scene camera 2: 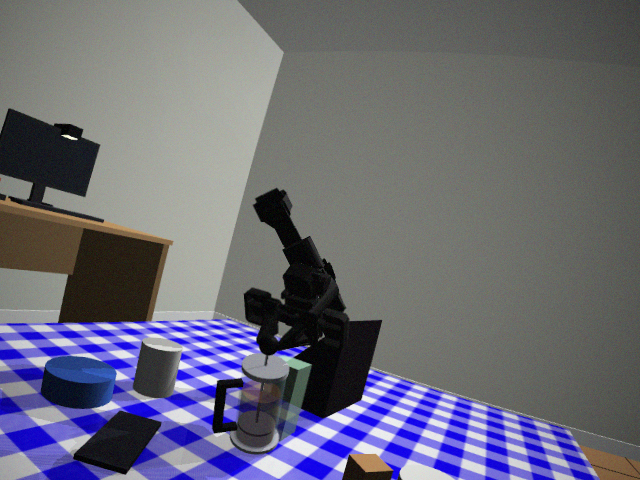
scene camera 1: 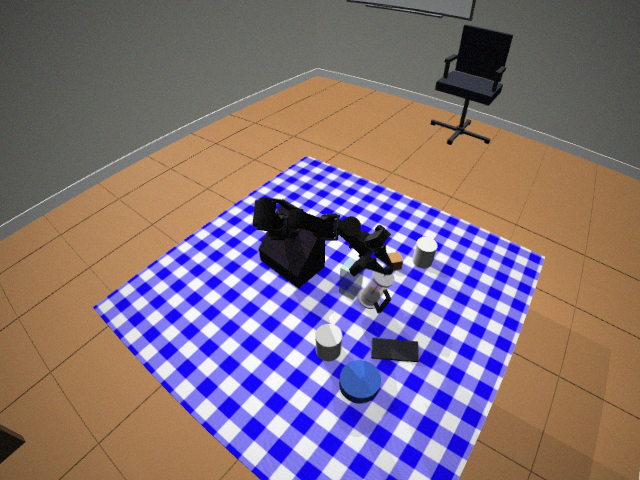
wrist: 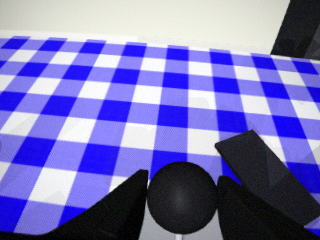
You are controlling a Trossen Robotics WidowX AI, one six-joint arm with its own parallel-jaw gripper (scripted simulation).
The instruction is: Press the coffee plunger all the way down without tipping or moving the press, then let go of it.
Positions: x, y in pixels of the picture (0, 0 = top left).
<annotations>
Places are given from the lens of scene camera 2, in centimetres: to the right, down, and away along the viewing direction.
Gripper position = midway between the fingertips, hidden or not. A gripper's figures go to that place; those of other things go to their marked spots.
my gripper (scene camera 2: 266, 345): -8, 16, 58
glass coffee press (scene camera 2: 261, 386): -9, 22, 56
pale green block (scene camera 2: 294, 391): -4, 26, 66
blue disc (scene camera 2: 75, 382): -39, 22, 56
The marked spots on the glass coffee press and the blue disc are 30 cm apart.
</annotations>
